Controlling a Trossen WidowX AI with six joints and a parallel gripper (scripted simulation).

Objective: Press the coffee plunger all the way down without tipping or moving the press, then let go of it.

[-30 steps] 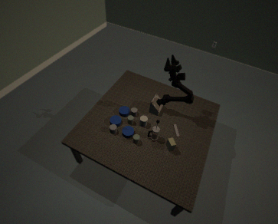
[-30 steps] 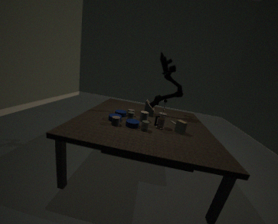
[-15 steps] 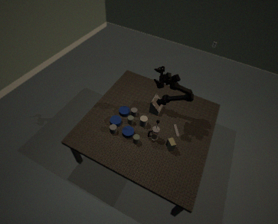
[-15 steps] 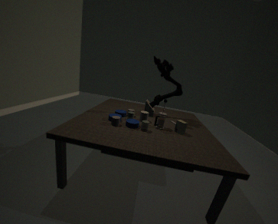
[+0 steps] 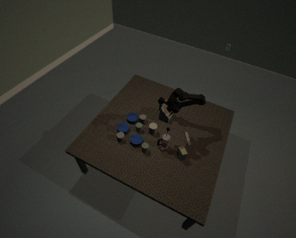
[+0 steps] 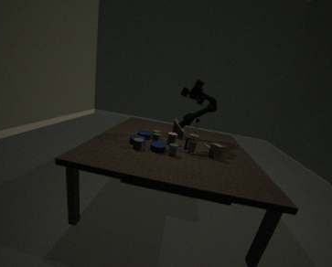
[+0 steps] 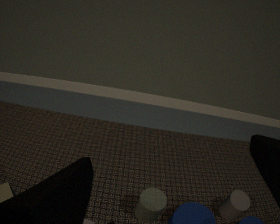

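My gripper tip is 270 mm above the coffee press, 60 mm to the right of it and 30 mm short of it. Also, from my gripper tip: tan block (340 mm below, 250 mm to the left, 60 mm ahead); then pale strip (400 mm below, 240 mm to the left, 170 mm behind).
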